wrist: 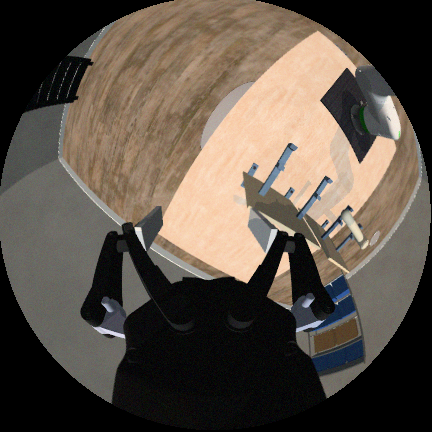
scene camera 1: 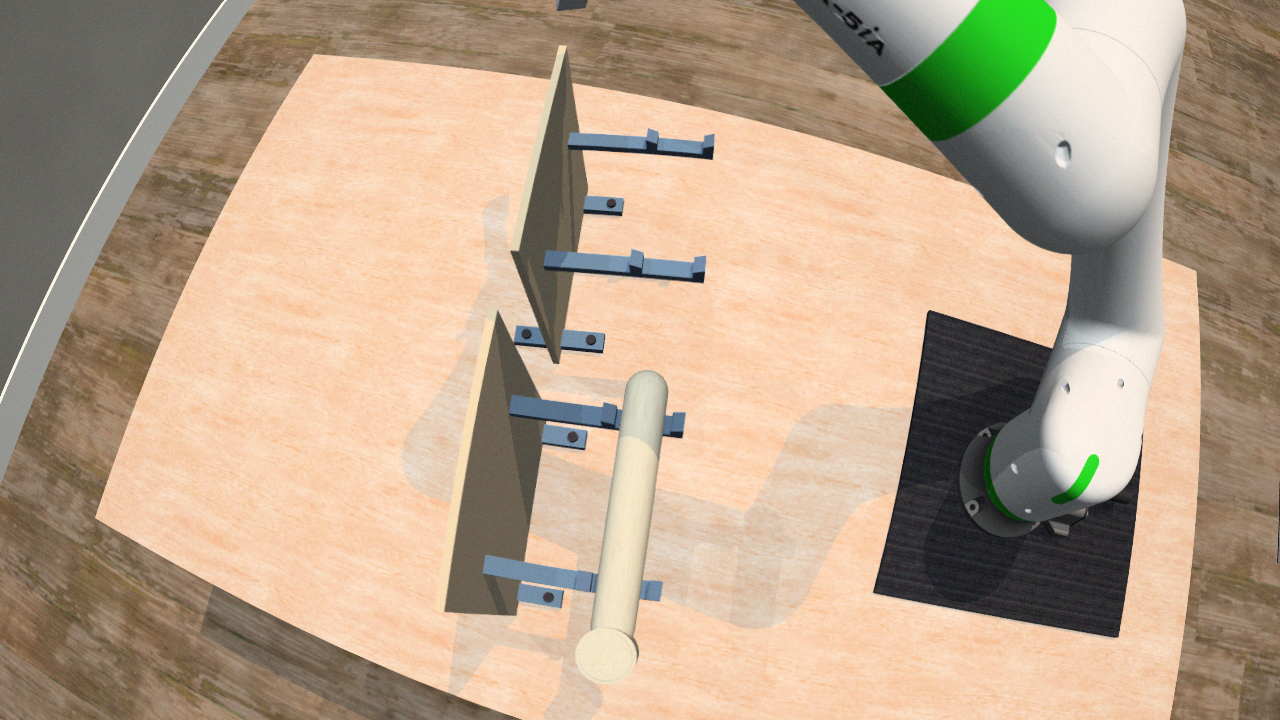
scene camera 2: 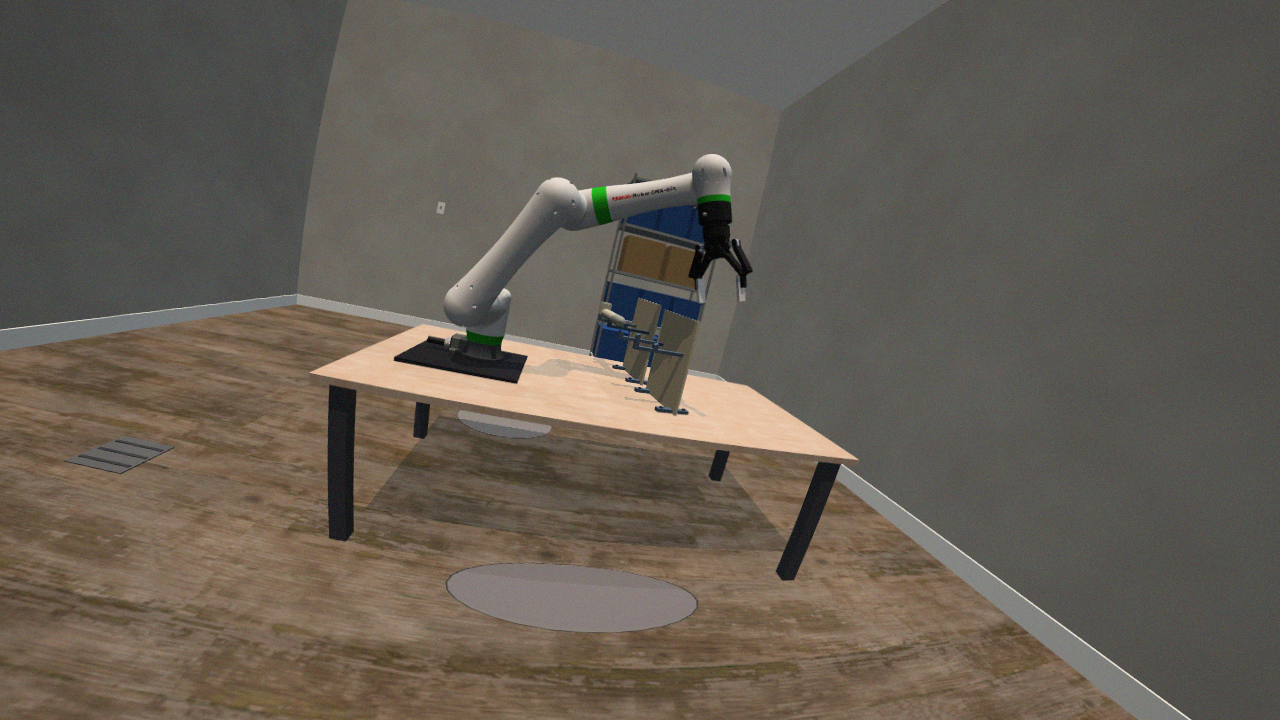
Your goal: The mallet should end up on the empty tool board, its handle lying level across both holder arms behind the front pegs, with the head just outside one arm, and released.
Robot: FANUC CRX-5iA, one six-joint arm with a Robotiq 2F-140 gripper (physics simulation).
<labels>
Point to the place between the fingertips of the gripper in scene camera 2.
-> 720,302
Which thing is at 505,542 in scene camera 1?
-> A tool board.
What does the gripper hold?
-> Nothing.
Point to a mallet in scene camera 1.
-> At 606,655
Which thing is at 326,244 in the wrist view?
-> A tool board.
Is the gripper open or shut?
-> Open.
</labels>
